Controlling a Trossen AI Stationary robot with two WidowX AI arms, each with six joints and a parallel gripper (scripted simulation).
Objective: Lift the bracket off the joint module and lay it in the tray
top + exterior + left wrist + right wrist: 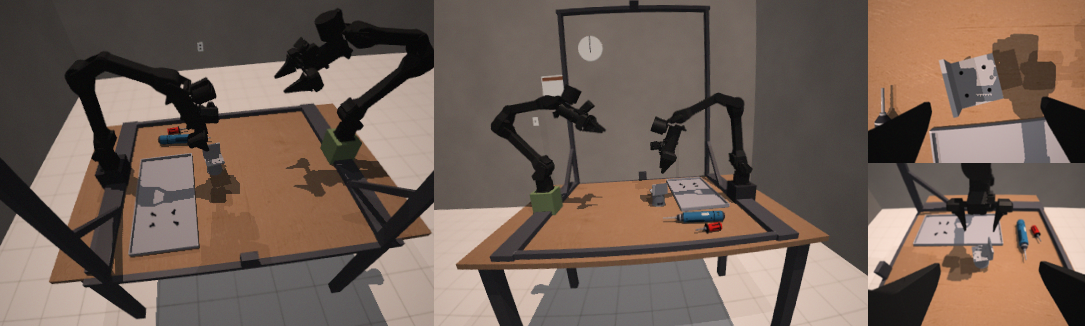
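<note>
The grey bracket lies 12 cm below my left hand, 3 cm to the right of it and 1 cm ahead of it. The rest, counted from my left hand: grey tray: 19 cm below, 16 cm to the left, 11 cm behind; then grey joint module: 16 cm below, 3 cm to the right, 1 cm ahead; then red screwdriver: 27 cm ahead, 18 cm below, 13 cm to the left.
</note>
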